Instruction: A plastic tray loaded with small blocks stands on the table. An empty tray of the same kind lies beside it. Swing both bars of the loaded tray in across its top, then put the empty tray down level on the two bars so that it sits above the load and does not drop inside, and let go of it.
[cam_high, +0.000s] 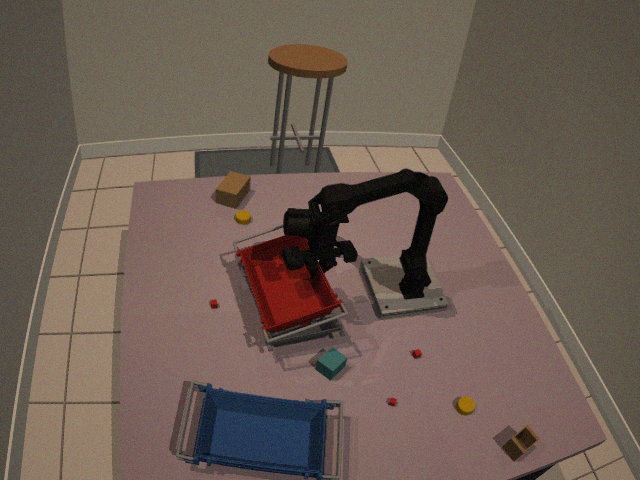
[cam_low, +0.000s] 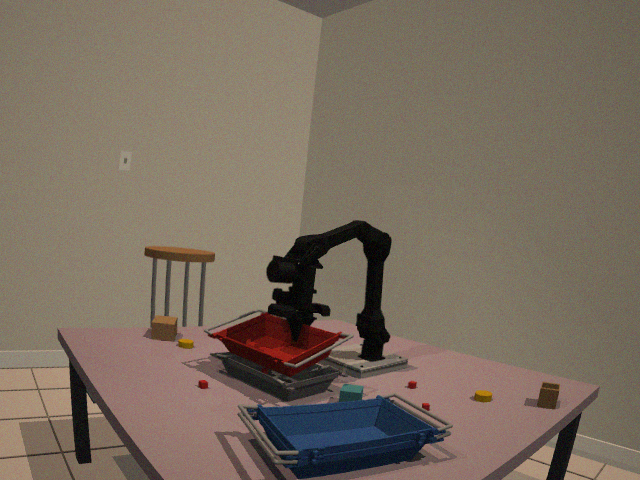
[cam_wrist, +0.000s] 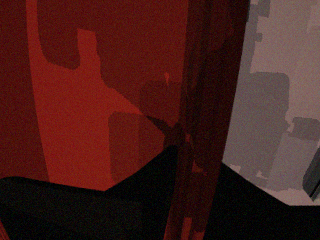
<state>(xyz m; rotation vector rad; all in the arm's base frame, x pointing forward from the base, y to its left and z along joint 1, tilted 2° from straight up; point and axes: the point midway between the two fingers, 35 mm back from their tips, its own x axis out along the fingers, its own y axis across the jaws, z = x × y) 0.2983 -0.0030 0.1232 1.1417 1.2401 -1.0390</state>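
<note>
My gripper tip is now 80 mm short of the red tray, 10 mm to the right of it and 10 mm below it. Round my gripper tip: teal cube (10 mm behind, 220 mm to the left, 90 mm below); then small brown box (450 mm behind, 570 mm to the left, 100 mm below); then tan box (180 mm ahead, 510 mm to the right, 80 mm below).
</note>
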